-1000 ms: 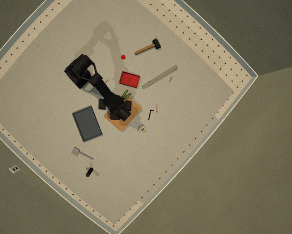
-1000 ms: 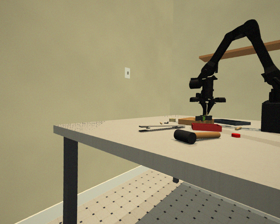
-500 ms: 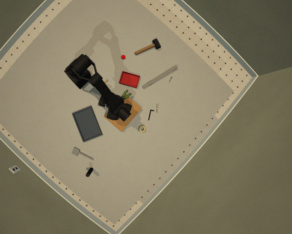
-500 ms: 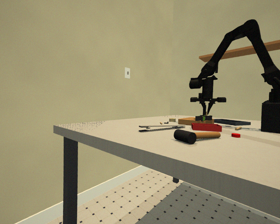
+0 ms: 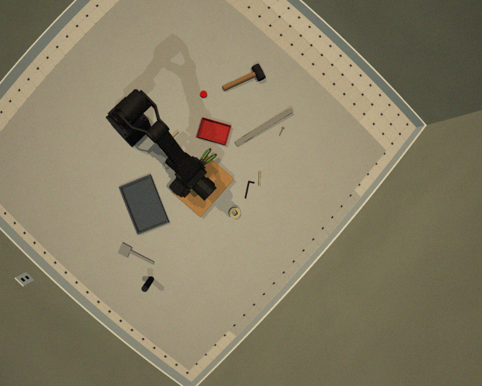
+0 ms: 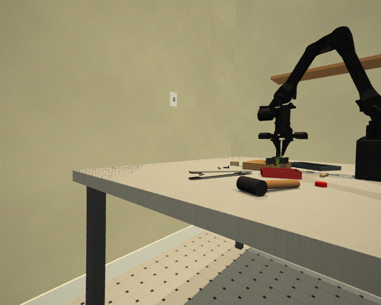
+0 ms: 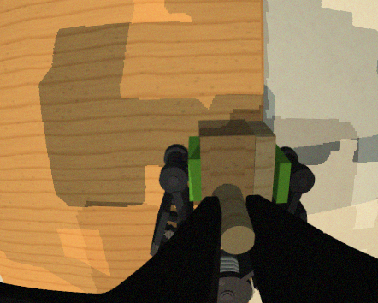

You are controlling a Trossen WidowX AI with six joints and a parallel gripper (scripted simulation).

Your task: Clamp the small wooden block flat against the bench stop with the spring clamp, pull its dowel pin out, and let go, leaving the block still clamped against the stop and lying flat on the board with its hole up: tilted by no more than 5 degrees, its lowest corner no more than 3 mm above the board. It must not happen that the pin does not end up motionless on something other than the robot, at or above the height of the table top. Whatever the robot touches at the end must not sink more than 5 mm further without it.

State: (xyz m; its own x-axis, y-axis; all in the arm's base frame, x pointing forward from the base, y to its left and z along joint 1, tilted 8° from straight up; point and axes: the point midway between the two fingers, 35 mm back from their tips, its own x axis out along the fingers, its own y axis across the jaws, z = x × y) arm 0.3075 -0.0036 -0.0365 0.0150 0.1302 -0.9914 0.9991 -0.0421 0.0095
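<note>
The dowel pin lies 40 mm below my hand. Round my hand: small wooden block 60 mm below; wooden board 60 mm ahead, 10 mm to the right, 80 mm below; bench stop 10 mm behind, 10 mm to the right, 60 mm below.
</note>
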